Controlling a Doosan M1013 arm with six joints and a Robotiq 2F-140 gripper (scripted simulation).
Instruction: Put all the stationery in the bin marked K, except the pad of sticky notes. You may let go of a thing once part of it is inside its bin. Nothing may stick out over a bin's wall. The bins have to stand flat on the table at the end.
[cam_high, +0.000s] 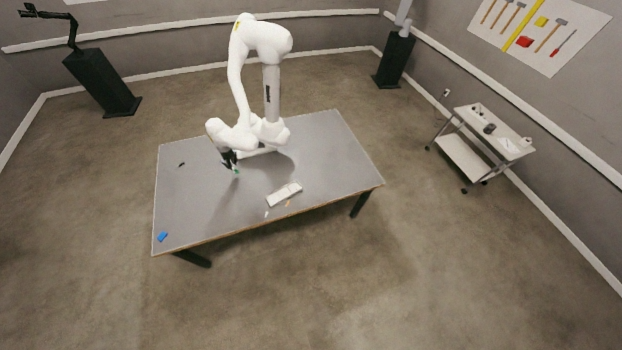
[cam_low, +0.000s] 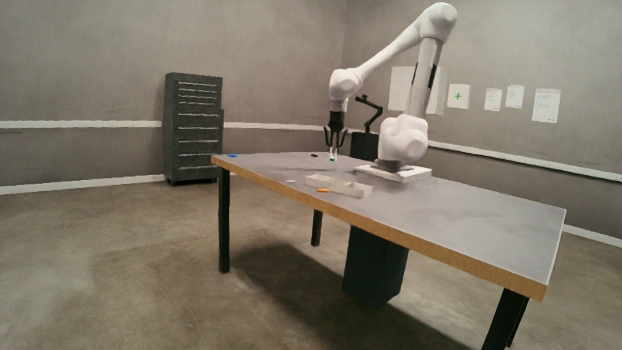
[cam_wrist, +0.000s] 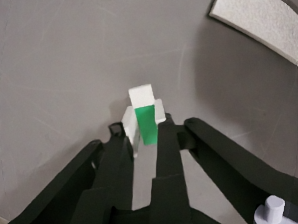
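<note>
The bin is 330 mm to the left of my hand, 210 mm ahead of it and 70 mm below it. The rest, counted from my hand: orange piece 350 mm to the left, 290 mm ahead, 80 mm below; white piece 340 mm ahead, 200 mm to the left, 80 mm below; green block 30 mm below.
</note>
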